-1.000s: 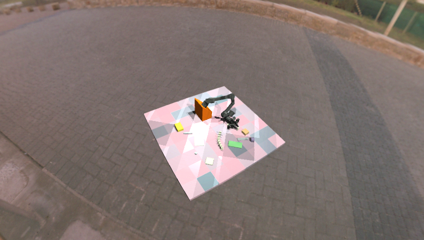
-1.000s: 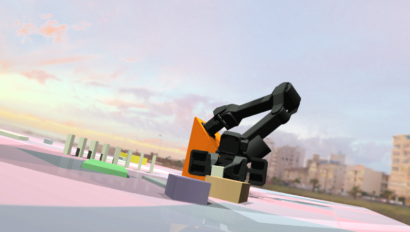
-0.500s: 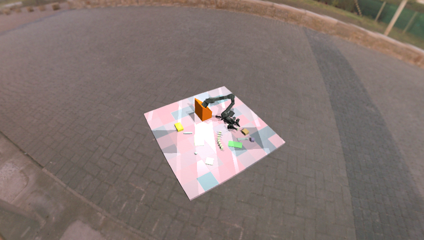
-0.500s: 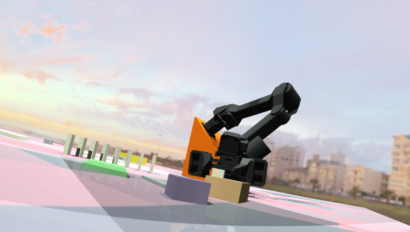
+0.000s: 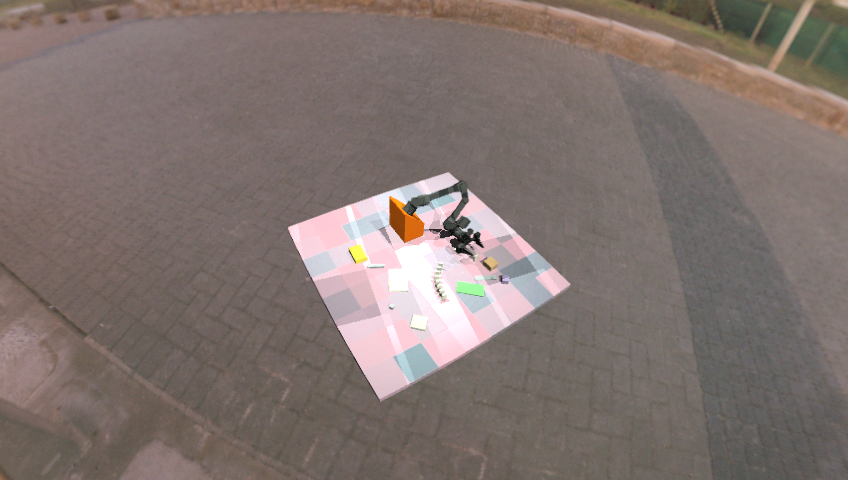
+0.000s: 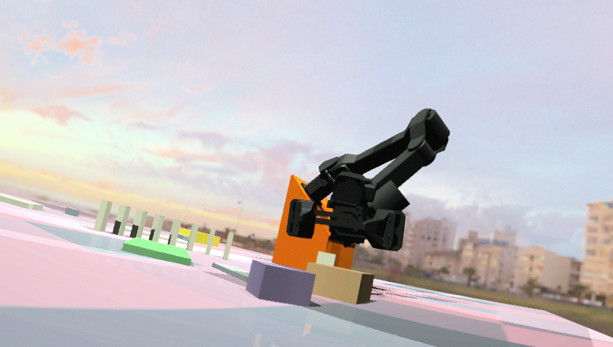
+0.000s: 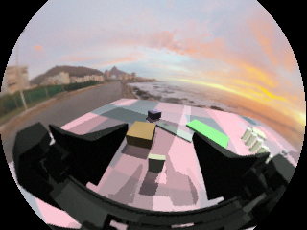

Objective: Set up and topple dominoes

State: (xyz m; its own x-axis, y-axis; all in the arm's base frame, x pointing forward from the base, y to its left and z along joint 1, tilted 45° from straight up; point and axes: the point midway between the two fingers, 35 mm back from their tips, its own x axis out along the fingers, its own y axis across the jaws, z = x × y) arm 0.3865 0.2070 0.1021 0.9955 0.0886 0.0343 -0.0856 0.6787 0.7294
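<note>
Now: gripper tip 7 cm short of the tan block, 7 cm above it and 5 cm to the right of it. From my gripper tip the other things lie so: cream tile 53 cm to the right, 15 cm ahead, 8 cm below; green slab 17 cm to the right, 14 cm ahead, 9 cm below; purple block 21 cm ahead, 8 cm below, 4 cm to the left.
</note>
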